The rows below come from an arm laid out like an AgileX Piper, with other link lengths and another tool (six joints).
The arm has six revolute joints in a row. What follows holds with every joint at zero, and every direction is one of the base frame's.
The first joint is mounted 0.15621 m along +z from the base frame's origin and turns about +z.
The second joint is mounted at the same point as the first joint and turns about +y.
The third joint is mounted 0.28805 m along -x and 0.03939 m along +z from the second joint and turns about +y.
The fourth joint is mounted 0.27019 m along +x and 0.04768 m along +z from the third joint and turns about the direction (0.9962, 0, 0.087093).
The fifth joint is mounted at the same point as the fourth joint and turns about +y.
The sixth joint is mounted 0.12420 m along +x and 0.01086 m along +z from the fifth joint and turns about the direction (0.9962, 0, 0.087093).
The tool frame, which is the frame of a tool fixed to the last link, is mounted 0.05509 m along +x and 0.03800 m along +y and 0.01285 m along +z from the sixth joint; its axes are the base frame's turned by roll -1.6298, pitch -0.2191 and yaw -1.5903 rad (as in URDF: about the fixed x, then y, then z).
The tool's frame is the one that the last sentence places.
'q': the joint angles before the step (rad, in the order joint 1, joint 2, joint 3, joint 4, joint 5, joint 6). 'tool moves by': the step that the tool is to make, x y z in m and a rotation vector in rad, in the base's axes. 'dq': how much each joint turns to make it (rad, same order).
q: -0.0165, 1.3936, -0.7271, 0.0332, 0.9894, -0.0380
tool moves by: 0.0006, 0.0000, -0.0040, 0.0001, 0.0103, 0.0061
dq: -0.0001, 0.0170, 0.0000, 0.0000, -0.0065, -0.0064
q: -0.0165, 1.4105, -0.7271, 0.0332, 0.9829, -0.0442
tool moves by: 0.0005, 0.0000, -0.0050, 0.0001, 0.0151, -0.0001
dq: 0.0002, 0.0209, 0.0002, 0.0000, -0.0060, 0.0001
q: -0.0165, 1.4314, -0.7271, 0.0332, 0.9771, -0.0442
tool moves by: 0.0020, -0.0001, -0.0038, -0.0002, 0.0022, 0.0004
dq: -0.0001, 0.0160, 0.0000, 0.0000, -0.0138, -0.0009
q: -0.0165, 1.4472, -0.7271, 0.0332, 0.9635, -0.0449
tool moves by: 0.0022, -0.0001, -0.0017, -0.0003, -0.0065, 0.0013
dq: -0.0001, 0.0073, -0.0001, 0.0000, -0.0136, -0.0018
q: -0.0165, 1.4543, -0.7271, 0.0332, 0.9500, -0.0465
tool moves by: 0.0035, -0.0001, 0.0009, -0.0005, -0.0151, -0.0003
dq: 0.0000, 0.0009, -0.0045, 0.0000, -0.0115, 0.0000
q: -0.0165, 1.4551, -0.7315, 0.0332, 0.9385, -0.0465
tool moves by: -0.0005, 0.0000, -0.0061, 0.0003, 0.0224, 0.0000
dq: 0.0000, 0.0246, 0.0002, 0.0000, -0.0024, 0.0000
